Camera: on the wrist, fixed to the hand. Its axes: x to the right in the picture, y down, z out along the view.
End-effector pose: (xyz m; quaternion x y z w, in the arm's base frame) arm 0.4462 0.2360 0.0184 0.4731 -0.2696 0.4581 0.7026
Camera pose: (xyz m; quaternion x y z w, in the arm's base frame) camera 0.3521 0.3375 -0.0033 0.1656 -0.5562 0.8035 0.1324
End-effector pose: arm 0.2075 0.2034 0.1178 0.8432 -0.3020 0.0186 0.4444
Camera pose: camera 0.1703 0.2562 0.2421 0.3710 -0.8396 0.2957 0.2645
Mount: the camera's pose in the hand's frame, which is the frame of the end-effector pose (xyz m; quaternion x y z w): -0.0191 0.0890 -0.1065 0.0155 -0.0508 0.7224 0.6894
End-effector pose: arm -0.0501 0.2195 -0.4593 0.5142 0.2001 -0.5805 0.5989
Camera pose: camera 0.0634 0.3011 -0.4508 0.4788 -0.2729 0.0032 0.8344
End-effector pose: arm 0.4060 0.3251 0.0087 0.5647 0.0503 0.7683 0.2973
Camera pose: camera 0.2784 0.2700 -0.0086 -0.4693 0.3764 -0.7150 0.3563
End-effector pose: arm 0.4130 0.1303 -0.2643 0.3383 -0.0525 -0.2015 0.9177
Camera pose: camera 0.4501 0.2633 -0.2879 0.1993 -0.3303 0.5077 0.7703
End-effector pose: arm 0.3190 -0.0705 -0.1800 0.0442 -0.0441 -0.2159 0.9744
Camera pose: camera 0.3500 0.0251 -0.2776 0.0027 -0.1152 0.5535 0.8248
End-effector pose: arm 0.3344 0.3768 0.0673 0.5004 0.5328 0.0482 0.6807
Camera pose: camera 0.2855 0.4765 0.1527 0.7429 -0.0280 0.4913 0.4538
